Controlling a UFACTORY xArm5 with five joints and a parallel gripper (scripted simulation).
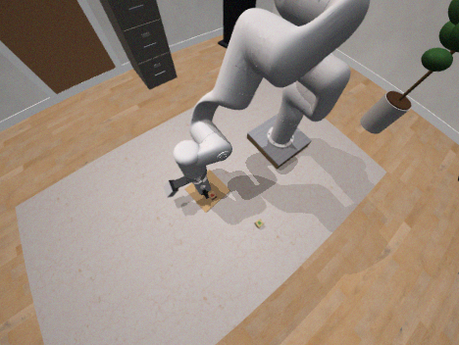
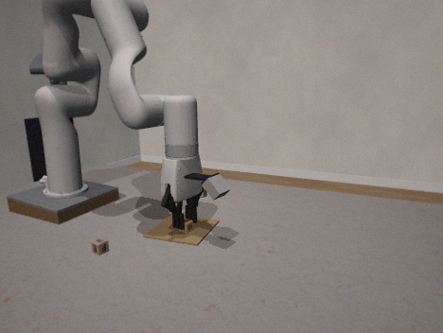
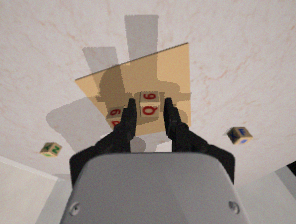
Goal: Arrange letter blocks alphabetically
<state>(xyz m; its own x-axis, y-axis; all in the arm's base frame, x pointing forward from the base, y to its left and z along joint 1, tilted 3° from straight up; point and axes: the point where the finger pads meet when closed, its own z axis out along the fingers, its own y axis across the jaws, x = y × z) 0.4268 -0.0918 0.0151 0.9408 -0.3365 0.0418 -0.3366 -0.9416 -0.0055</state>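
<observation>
My gripper is now 4 cm above the tan mat, 1 cm to the right of it and 1 cm past it. The rest, counted from my hand: blue-lettered block (14 cm to the right, 14 cm behind, 3 cm below).
</observation>
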